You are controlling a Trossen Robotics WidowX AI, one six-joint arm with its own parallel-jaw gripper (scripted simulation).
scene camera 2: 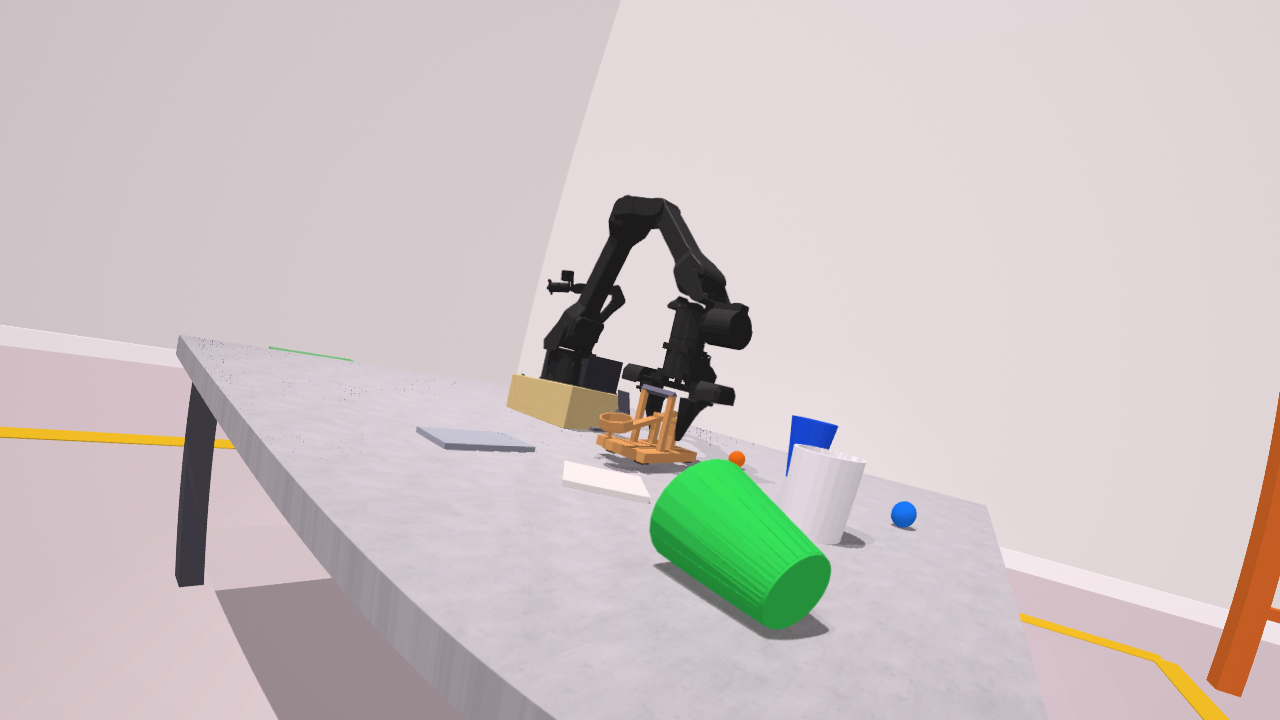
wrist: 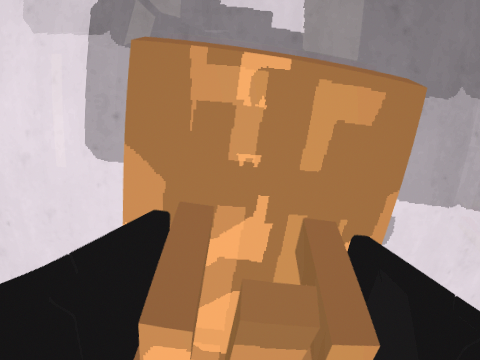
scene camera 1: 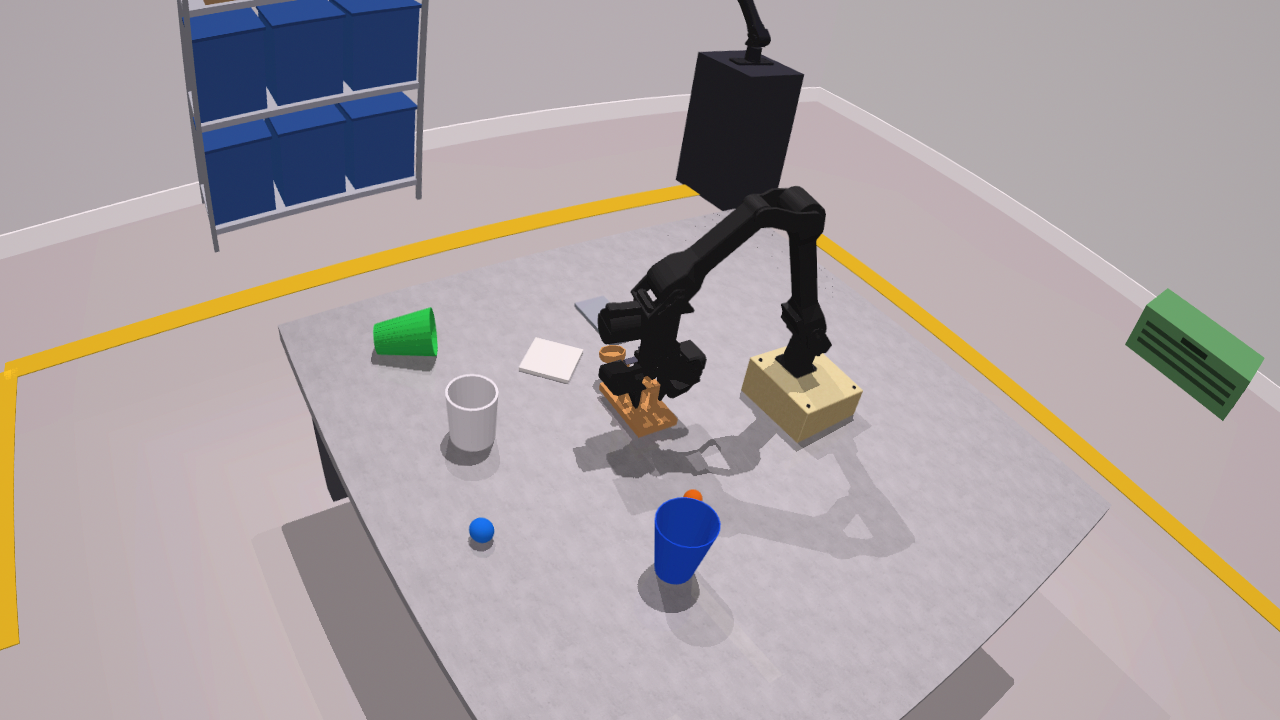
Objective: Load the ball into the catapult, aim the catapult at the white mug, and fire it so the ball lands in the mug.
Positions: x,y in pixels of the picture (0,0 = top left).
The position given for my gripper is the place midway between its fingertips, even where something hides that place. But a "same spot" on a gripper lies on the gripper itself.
Scene:
My gripper shows in scene camera 2, in the wrist view [260,240] and in scene camera 1. A wooden catapult shows in scene camera 2, in the wrist view [268,163] and in scene camera 1. The same spot on the wooden catapult: [scene camera 2: 644,451] is [scene camera 1: 605,385]. One and the same spot on my gripper: [scene camera 1: 635,395] is [scene camera 2: 695,416].

